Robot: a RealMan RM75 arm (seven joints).
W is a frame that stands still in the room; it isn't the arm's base.
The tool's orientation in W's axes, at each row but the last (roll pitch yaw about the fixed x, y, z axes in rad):
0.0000, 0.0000, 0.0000
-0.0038, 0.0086, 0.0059
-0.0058, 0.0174, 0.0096
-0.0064, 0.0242, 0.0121
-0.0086, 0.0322, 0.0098
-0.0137, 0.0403, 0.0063
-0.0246, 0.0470, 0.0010
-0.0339, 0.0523, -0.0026
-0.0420, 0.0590, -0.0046
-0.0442, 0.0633, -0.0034
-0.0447, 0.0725, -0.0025
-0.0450, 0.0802, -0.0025
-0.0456, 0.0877, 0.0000
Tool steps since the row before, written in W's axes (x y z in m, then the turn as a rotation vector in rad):
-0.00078, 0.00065, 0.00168, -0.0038, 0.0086, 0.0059
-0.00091, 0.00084, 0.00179, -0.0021, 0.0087, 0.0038
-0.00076, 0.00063, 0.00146, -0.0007, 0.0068, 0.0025
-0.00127, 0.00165, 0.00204, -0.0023, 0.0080, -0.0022
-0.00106, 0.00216, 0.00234, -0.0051, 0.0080, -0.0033
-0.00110, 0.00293, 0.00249, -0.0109, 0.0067, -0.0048
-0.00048, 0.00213, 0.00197, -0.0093, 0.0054, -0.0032
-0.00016, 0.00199, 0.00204, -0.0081, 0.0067, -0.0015
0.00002, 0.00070, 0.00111, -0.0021, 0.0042, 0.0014
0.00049, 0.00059, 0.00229, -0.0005, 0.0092, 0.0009
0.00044, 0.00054, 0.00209, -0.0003, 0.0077, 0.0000
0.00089, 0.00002, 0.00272, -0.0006, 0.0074, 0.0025
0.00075, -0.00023, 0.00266, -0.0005, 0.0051, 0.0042
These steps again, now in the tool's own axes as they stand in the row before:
-0.00078, 0.00065, 0.00168, -0.0038, 0.0086, 0.0059
-0.00092, 0.00084, 0.00179, -0.0021, 0.0087, 0.0038
-0.00078, 0.00063, 0.00145, -0.0007, 0.0068, 0.0025
-0.00130, 0.00165, 0.00202, -0.0021, 0.0080, -0.0022
-0.00111, 0.00215, 0.00232, -0.0049, 0.0081, -0.0034
-0.00118, 0.00290, 0.00248, -0.0107, 0.0068, -0.0051
-0.00057, 0.00208, 0.00200, -0.0091, 0.0055, -0.0035
-0.00027, 0.00192, 0.00209, -0.0080, 0.0067, -0.0017
-0.00005, 0.00065, 0.00114, -0.0022, 0.0041, 0.0014
0.00034, 0.00049, 0.00234, -0.0006, 0.0092, 0.0013
0.00029, 0.00045, 0.00214, -0.0003, 0.0077, 0.0003
0.00067, -0.00010, 0.00278, -0.0008, 0.0073, 0.0028
0.00051, -0.00035, 0.00270, -0.0009, 0.0049, 0.0044

